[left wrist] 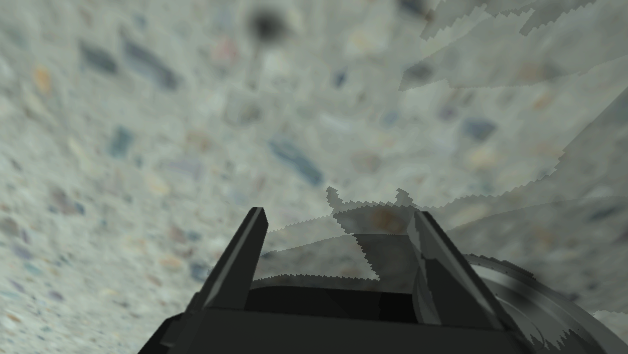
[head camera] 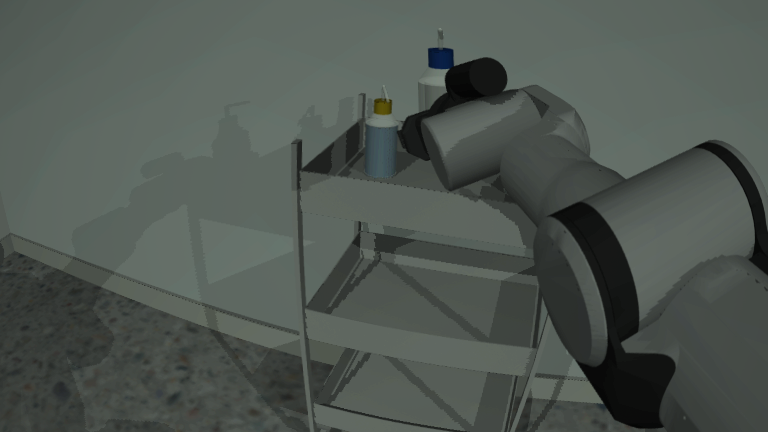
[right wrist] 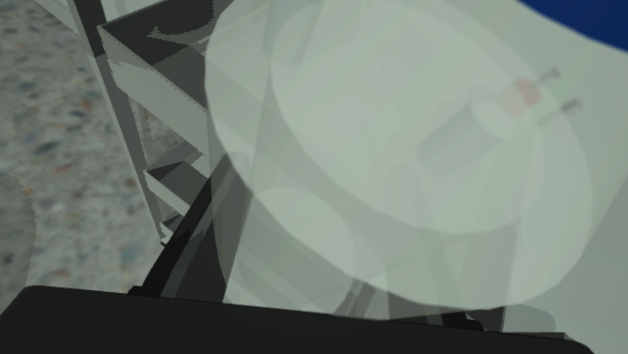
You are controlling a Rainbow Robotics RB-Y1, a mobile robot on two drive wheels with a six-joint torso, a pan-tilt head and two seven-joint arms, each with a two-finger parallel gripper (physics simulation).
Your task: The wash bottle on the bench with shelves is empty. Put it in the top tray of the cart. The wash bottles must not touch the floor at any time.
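Places are measured from the robot's base along level axes (x ahead, y left, z up), in centimetres.
Pixels of known places: left gripper, fingertip midpoint: [left wrist: 335, 218]; right gripper, fingertip midpoint: [right wrist: 317, 176].
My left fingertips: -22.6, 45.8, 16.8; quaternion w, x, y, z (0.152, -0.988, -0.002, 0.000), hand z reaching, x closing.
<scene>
For each thing: its top centre in the pictures, then the offset to it from my left fingertips, as dx, dy, dz. "pt": a spot on its surface instead.
- smaller yellow-capped wash bottle, top centre: [head camera: 384, 86] +106.9, -68.3, +66.9
- cart's middle tray, surface spot: [head camera: 418, 335] pt +84.4, -71.3, +29.2
The large, clear, empty wash bottle [head camera: 431, 94] [right wrist: 390, 200] with a blue cap is upright in my right gripper [head camera: 412, 134] [right wrist: 317, 176], which is shut on it. It shows at the back of the cart's top tray [head camera: 408, 198] [right wrist: 160, 105] in the head view. The arm hides its base, so I cannot tell its height over the tray. A smaller yellow-capped wash bottle [head camera: 381, 150] stands in the tray's left part. A red-capped bottle [right wrist: 455, 140] shows through the held bottle in the right wrist view. My left gripper [left wrist: 335, 218] is open and empty above the floor.
The cart's middle tray [head camera: 418, 335] and a lower tray [head camera: 375, 419] are below. A corner post [head camera: 298, 225] rises above the top tray's left front corner. The wall [head camera: 161, 64] is behind the cart. The bench with shelves does not show.
</scene>
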